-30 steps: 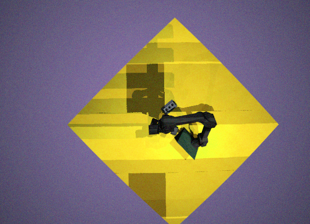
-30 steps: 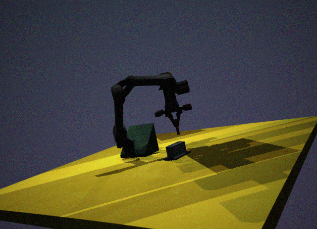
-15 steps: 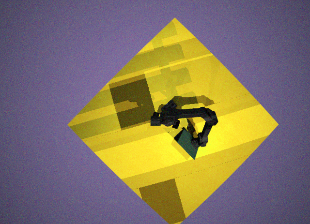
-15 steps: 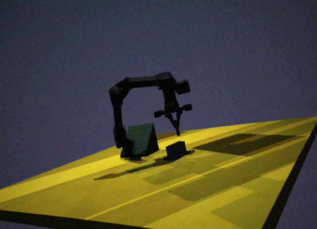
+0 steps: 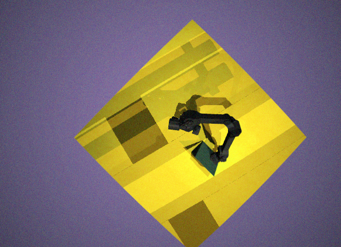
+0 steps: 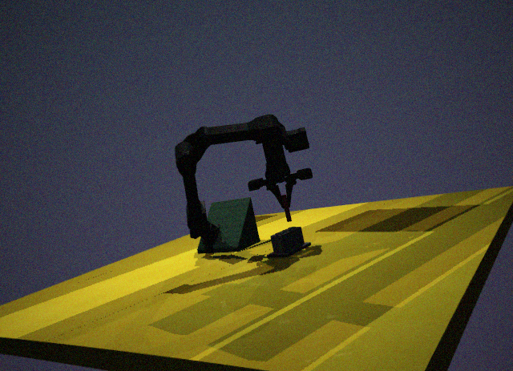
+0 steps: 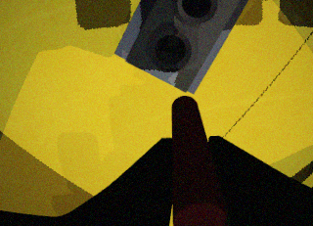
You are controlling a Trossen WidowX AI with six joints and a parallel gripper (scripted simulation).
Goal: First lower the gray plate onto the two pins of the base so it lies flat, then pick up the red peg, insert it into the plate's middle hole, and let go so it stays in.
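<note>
My gripper tip is now 7 cm above the gray plate, 5 cm to the left of it and 1 cm short of it. From my gripper tip the other things lie so: red peg (right at my gripper tip); dark base (11 cm below, 5 cm to the right, 1 cm ahead).
</note>
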